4 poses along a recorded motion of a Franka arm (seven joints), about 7.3 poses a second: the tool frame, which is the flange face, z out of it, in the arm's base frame.
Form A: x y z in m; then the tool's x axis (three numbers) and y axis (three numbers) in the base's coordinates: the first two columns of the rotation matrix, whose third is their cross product.
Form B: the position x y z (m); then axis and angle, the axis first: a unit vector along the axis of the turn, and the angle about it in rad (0 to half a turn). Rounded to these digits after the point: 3 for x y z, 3 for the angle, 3 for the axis.
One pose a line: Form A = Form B
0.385 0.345 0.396 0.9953 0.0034 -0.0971 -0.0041 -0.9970 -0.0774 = 0.385 0.345 0.396 -0.999 0.000 0.049 3.064
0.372 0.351 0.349 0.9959 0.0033 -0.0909 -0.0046 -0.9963 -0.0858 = 0.372 0.351 0.349 -0.999 0.000 0.046 3.056
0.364 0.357 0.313 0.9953 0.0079 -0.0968 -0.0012 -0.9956 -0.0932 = 0.364 0.357 0.313 -0.999 -0.002 0.049 3.048
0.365 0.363 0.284 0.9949 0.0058 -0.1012 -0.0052 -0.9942 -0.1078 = 0.365 0.363 0.284 -0.999 0.000 0.051 3.033
